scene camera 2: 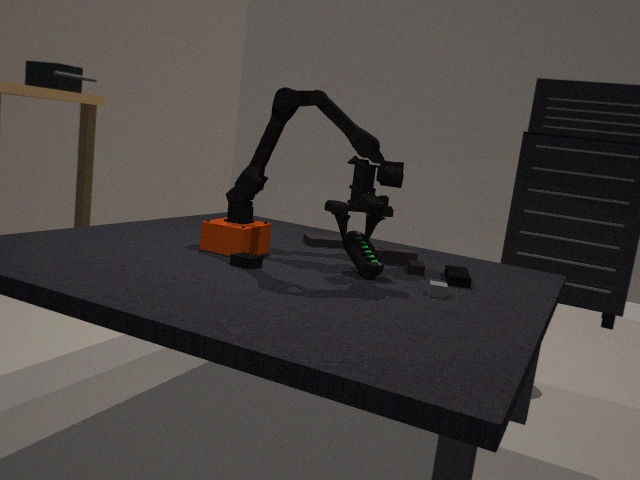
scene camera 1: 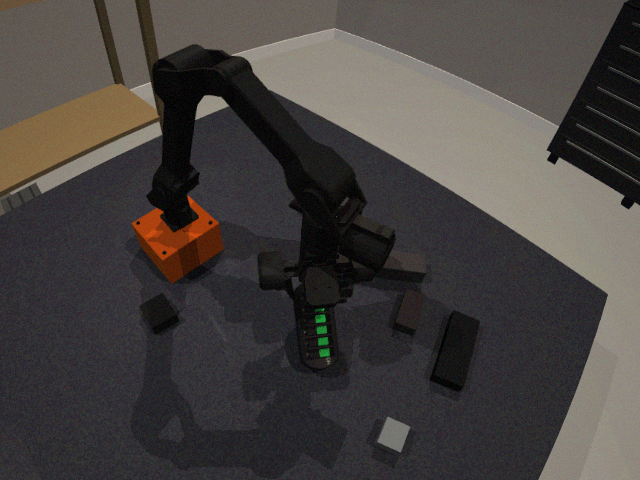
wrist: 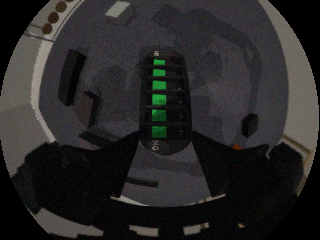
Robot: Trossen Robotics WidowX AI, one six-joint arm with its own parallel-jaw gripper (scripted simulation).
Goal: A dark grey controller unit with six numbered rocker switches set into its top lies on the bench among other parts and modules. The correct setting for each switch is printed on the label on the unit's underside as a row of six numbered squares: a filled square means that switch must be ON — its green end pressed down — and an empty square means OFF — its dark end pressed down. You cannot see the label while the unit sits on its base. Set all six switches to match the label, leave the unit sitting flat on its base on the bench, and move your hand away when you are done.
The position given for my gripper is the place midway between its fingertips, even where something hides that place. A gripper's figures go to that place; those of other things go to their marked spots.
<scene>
My gripper (scene camera 1: 312,295): 66 cm from the lens. A black cube (scene camera 1: 159,313) is 74 cm from the lens. A long black block (scene camera 1: 451,367) is 72 cm from the lens.
</scene>
